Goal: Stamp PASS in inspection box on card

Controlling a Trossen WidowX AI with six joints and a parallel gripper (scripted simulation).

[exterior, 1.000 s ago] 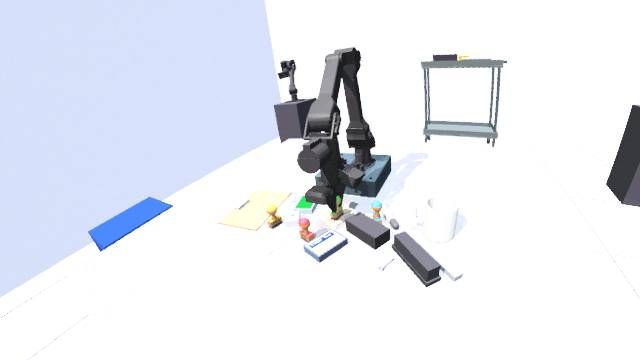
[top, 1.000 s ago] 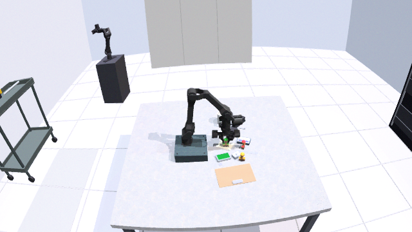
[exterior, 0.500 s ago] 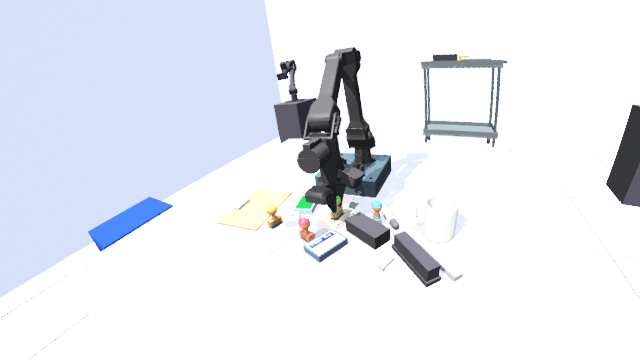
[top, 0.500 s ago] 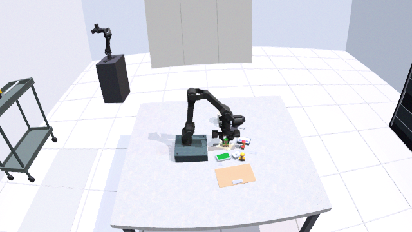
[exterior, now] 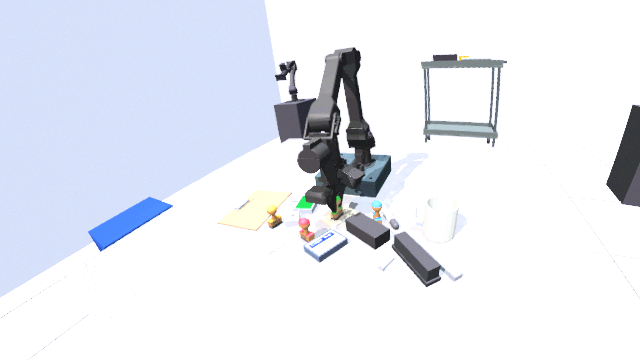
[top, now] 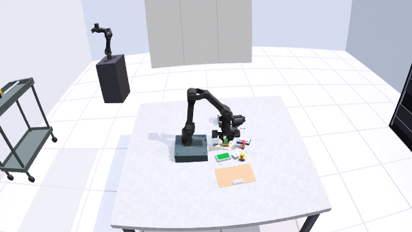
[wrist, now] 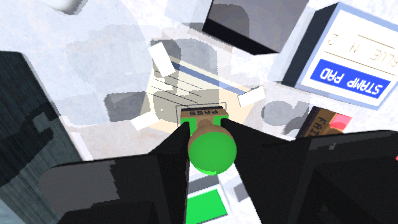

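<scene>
My gripper tip is now 10 mm to the right of the cream inspection card and 30 mm above it. From my gripper tip the other things lie so: blue-knobbed stamp 20 mm behind, 120 mm to the left; red-knobbed stamp 120 mm ahead, 10 mm to the right, 10 mm below; black box 40 mm ahead, 110 mm to the left, 10 mm below.
</scene>
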